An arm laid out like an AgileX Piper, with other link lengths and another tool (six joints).
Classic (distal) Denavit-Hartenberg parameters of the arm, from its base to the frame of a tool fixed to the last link. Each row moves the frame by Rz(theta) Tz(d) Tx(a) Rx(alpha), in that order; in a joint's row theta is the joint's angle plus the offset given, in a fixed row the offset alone. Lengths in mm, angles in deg.
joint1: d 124.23; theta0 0; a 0; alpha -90
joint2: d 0; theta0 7.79; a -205.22; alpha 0
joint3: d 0; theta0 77.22; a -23.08; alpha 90
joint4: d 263.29; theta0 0; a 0; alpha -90
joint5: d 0; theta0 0; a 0; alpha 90
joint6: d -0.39; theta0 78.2; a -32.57; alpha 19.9
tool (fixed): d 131.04; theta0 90; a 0; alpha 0
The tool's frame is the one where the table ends.
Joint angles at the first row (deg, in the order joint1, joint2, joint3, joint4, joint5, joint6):
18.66, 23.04, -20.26, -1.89, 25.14, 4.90
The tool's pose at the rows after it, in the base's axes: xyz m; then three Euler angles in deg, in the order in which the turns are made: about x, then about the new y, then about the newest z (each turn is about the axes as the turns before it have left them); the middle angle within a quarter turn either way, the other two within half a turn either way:
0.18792 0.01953 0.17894 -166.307 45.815 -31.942
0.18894 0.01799 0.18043 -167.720 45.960 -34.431
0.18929 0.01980 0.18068 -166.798 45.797 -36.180
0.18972 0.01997 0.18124 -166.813 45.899 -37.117
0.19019 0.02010 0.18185 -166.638 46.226 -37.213
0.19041 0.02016 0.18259 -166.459 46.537 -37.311
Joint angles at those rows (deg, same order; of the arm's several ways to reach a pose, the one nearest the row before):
18.67, 23.40, -20.26, -1.89, 24.99, 3.35
18.66, 23.40, -20.26, -1.27, 25.47, -0.82
18.66, 23.40, -20.26, 1.01, 25.47, -3.68
18.66, 23.40, -20.25, 1.63, 25.47, -5.16
18.66, 23.40, -20.25, 1.63, 25.12, -5.16
18.66, 23.30, -20.26, 1.63, 24.88, -5.17

